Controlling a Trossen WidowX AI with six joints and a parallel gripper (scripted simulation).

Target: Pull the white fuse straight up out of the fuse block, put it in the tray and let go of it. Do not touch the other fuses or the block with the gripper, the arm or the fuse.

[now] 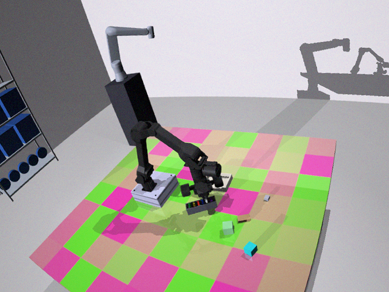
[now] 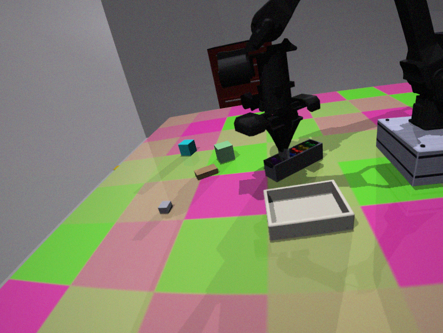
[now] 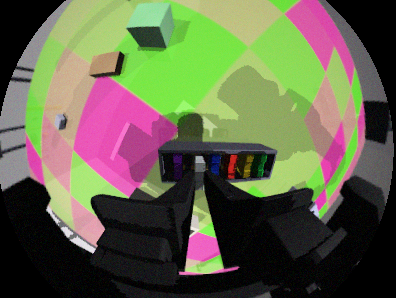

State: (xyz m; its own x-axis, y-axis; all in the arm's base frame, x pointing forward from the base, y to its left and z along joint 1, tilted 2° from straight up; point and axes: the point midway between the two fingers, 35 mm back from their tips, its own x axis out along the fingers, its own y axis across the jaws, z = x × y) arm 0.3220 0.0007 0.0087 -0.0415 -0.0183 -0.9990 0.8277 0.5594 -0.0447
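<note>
The blue fuse is 2 cm behind my gripper tip, 1 cm to the right of it and 3 cm below it. The rest, counted from my gripper tip: purple fuse: 2 cm ahead, 1 cm to the left, 3 cm below; white fuse: 1 cm below; white tray: 2 cm behind, 16 cm to the left, 5 cm below.
</note>
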